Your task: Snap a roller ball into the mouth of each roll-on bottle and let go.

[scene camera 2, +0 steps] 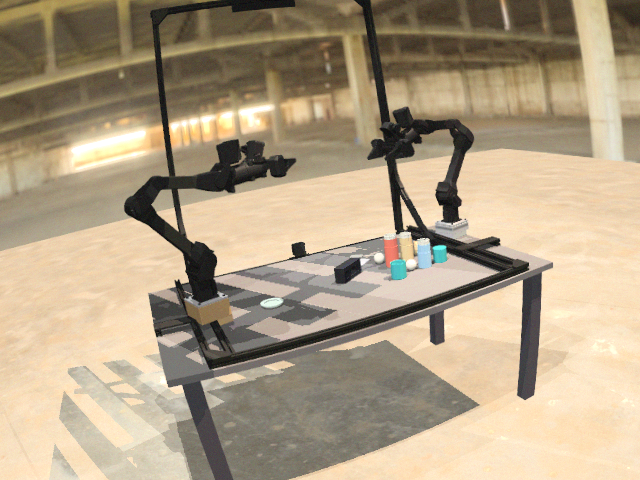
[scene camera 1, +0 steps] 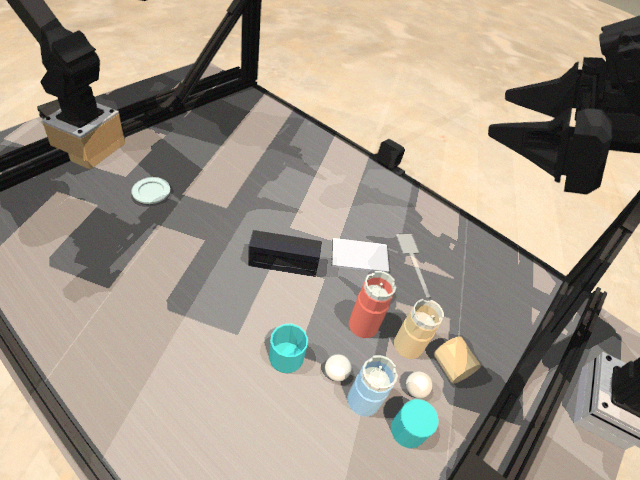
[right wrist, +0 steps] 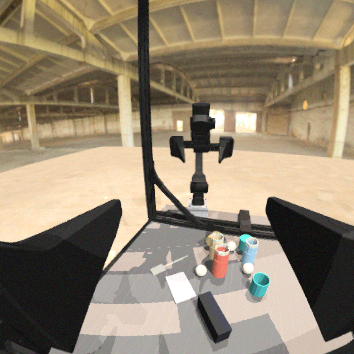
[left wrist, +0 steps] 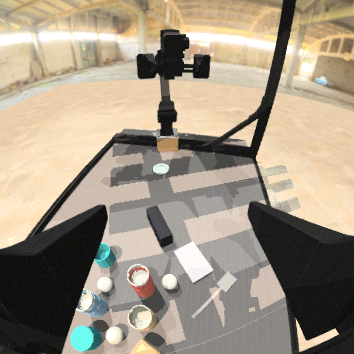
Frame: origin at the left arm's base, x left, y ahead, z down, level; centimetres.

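Seen in the pictures: left gripper, between the fingertips: (scene camera 2: 376, 159) (scene camera 1: 497, 111) (right wrist: 201, 161) (left wrist: 178, 210); right gripper, between the fingertips: (scene camera 2: 286, 160) (right wrist: 194, 205) (left wrist: 178, 66); left arm's base, origin of its link: (scene camera 2: 451, 220) (scene camera 1: 632, 394) (right wrist: 197, 202); right arm's base, origin of its link: (scene camera 2: 205, 297) (scene camera 1: 80, 115) (left wrist: 166, 132).
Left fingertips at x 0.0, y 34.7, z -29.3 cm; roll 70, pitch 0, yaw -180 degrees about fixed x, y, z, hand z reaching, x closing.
Note:
Offsets run from my left fingertips to a thing's top centre. "*": to the spot under its first point.
Three bottles stand upright with open, hollow mouths: red {dz +24.5, dx +6.9, dy +3.8 cm} (scene camera 1: 368, 315) (scene camera 2: 391, 253) (left wrist: 144, 287) (right wrist: 220, 265), yellow {dz +26.0, dx +6.3, dy -3.5 cm} (scene camera 1: 412, 339) (scene camera 2: 406, 249), and blue {dz +26.2, dx +17.5, dy -1.3 cm} (scene camera 1: 366, 400) (scene camera 2: 424, 255) (right wrist: 249, 256). One white ball {dz +31.5, dx +16.2, dy +3.7 cm} (scene camera 1: 338, 367) (left wrist: 105, 285) (right wrist: 247, 268) and another ball {dz +31.5, dx +12.4, dy -6.9 cm} (scene camera 1: 418, 384) (left wrist: 114, 335) lie either side of the blue bottle. A third ball {dz +31.5, dx +1.1, dy +4.7 cm} (scene camera 2: 378, 257) (left wrist: 170, 282) (right wrist: 201, 270) lies beside the red bottle, which hides it in scene camera 1. My left gripper (scene camera 1: 497, 112) (left wrist: 178, 210) is open and empty, high above the table. My right gripper is open and empty, high and away from the bottles.
An upturned teal cap {dz +30.1, dx +17.8, dy +10.7 cm} (scene camera 1: 287, 351), another teal cap {dz +30.5, dx +18.1, dy -8.2 cm} (scene camera 1: 415, 423) and a yellow cap {dz +30.4, dx +6.2, dy -10.4 cm} (scene camera 1: 457, 360) lie around the bottles. A black box {dz +30.1, dx +3.8, dy +20.0 cm} (scene camera 1: 284, 253), white card {dz +34.5, dx -5.0, dy +10.1 cm} (scene camera 1: 360, 254) and pale spatula {* dz +34.9, dx -12.8, dy +4.2 cm} (scene camera 1: 407, 243) lie nearby. A pale dish {dz +34.2, dx +4.1, dy +48.5 cm} (scene camera 1: 150, 190) is farther off. Black rails edge the table.

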